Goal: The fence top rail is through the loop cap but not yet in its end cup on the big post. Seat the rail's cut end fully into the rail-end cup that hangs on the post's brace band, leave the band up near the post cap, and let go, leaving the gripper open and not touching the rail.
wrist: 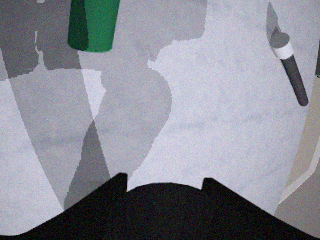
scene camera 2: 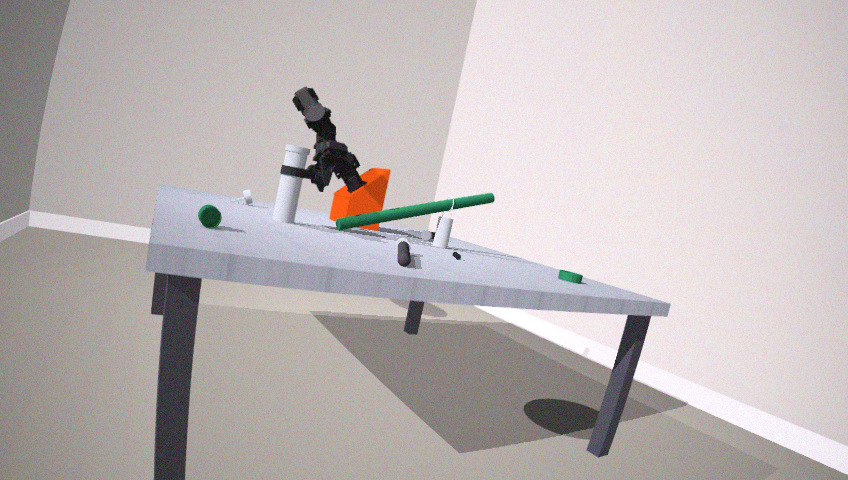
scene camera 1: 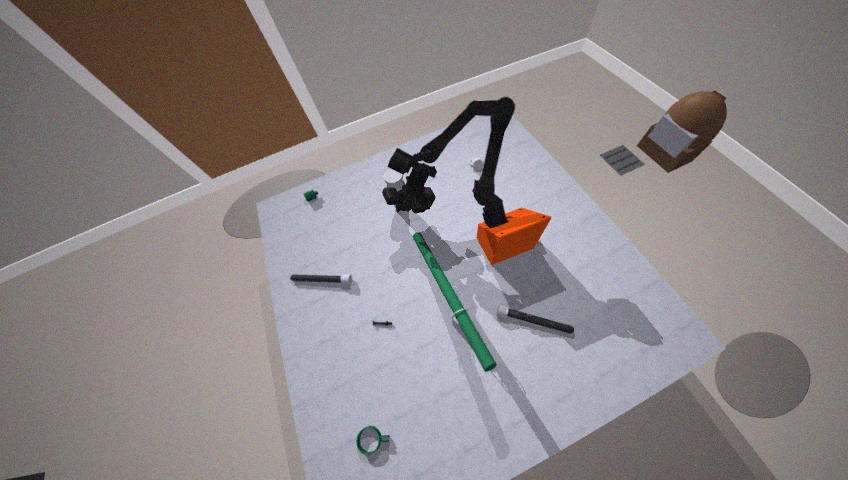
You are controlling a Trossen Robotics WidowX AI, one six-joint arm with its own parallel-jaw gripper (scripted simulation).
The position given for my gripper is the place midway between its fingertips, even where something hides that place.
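Scene:
My gripper is visible to me in the wrist view (pixel 165 183), and I find the gripper also in scene camera 2 (pixel 323 188) and in scene camera 1 (pixel 402 211).

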